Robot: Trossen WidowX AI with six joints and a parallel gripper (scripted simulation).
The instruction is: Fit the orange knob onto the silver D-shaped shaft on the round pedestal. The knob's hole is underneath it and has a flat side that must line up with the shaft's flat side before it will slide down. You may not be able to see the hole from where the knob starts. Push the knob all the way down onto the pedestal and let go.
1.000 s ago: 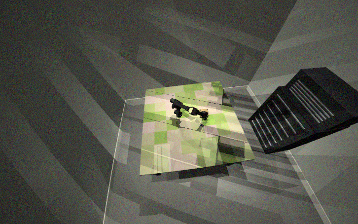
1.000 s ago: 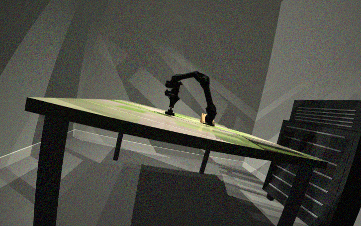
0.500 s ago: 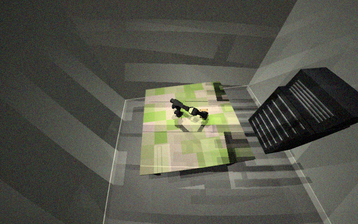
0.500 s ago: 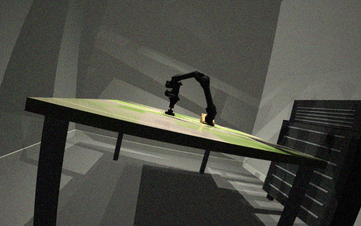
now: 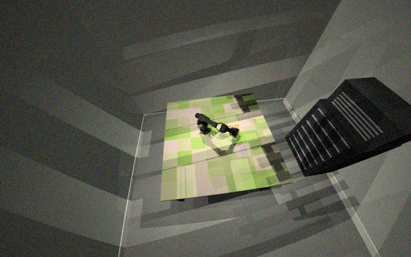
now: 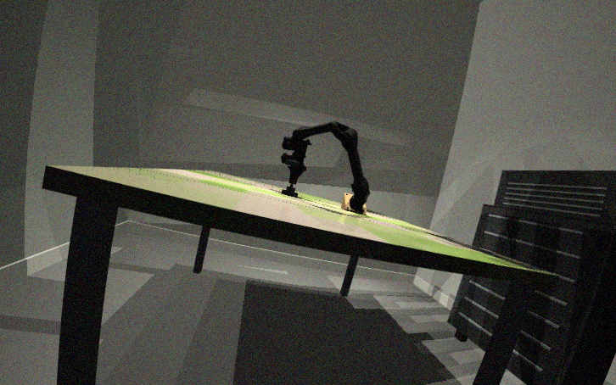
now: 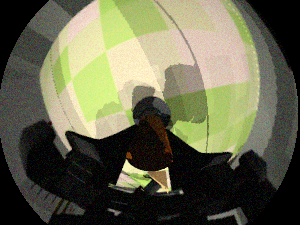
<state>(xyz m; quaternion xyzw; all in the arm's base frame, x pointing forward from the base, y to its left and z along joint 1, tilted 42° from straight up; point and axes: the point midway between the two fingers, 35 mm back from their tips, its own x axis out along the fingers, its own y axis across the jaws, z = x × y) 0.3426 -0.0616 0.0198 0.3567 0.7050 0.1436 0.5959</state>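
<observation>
My gripper tip is now 40 mm above the round dark pedestal. From my gripper tip the other things lie so: orange knob (30 mm above).
</observation>
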